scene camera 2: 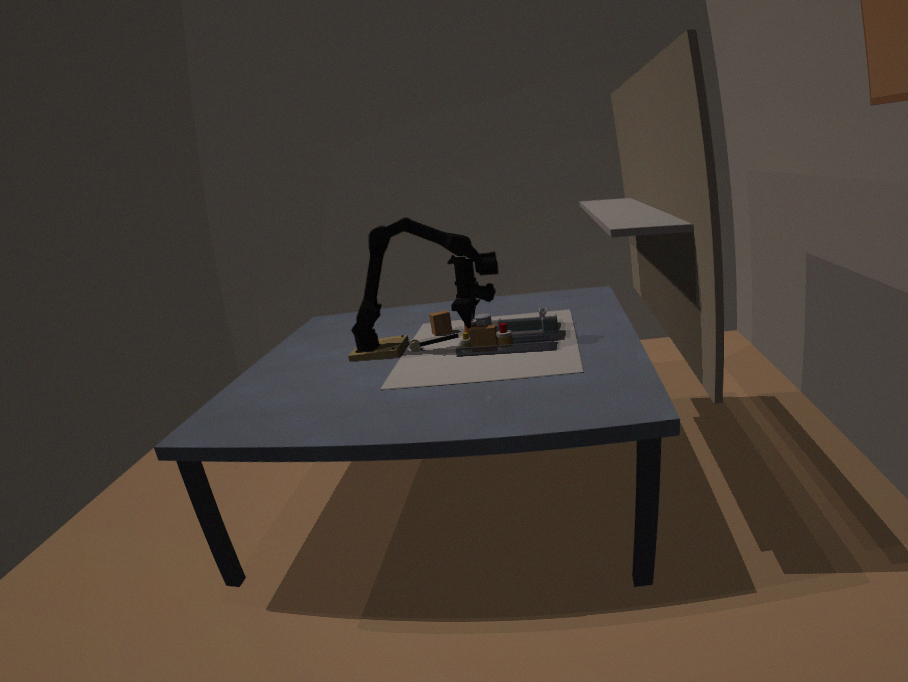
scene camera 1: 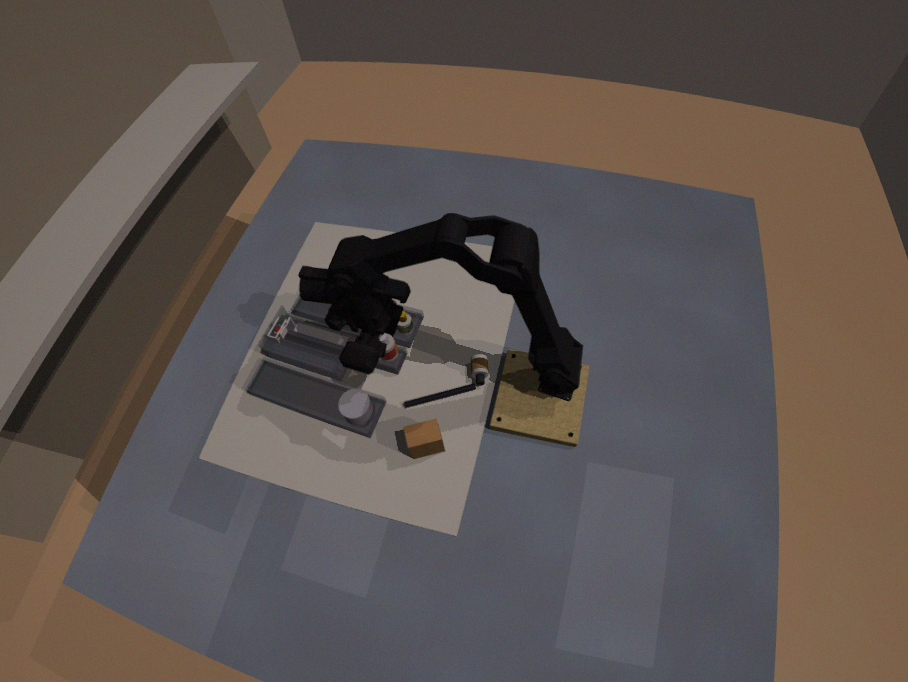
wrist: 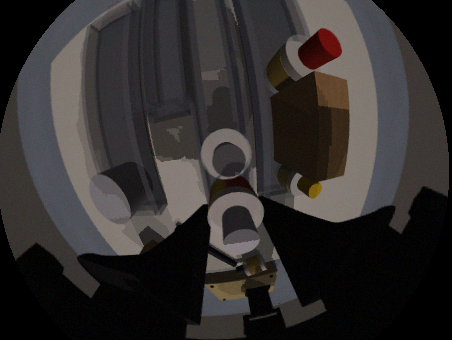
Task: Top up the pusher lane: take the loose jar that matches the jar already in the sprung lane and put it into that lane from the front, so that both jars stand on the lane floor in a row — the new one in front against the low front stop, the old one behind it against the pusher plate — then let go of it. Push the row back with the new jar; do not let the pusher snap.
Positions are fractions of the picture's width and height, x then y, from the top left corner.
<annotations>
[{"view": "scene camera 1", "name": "brown box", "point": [0.47,0.64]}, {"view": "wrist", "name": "gripper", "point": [0.52,0.60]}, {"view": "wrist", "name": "yellow-lidded jar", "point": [0.65,0.54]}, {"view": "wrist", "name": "brown box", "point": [0.69,0.36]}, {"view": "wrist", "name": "red-lidded jar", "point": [0.66,0.16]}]
</annotations>
